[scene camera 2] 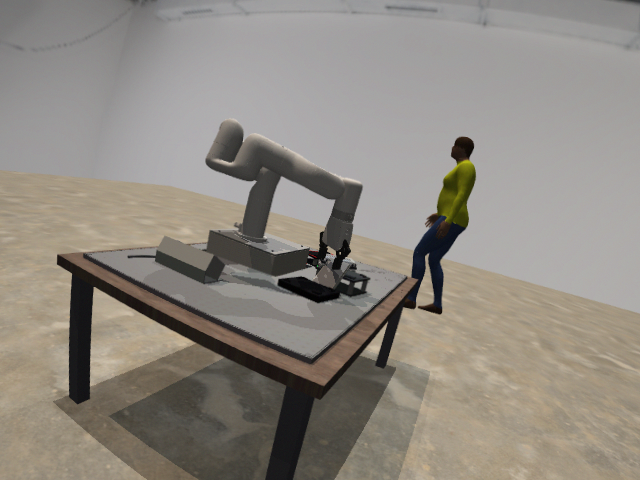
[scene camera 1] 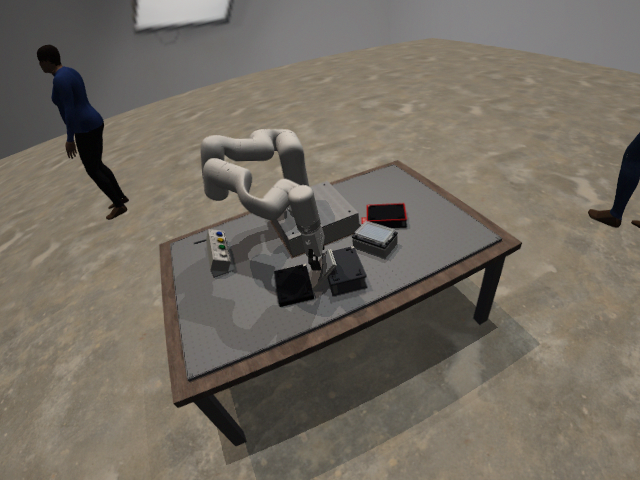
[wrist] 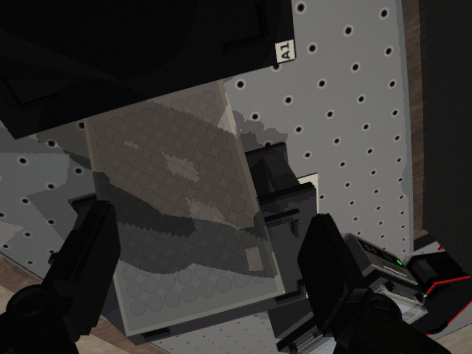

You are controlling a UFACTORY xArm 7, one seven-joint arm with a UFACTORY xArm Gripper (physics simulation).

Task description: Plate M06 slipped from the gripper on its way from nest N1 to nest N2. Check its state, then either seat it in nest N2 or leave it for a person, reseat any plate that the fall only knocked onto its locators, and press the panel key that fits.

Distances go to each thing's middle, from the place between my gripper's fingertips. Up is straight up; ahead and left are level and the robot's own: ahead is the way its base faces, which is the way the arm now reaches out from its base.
Right now my hand is 40 mm above the grey well plate [wrist: 194, 242] and 20 mm short of it.
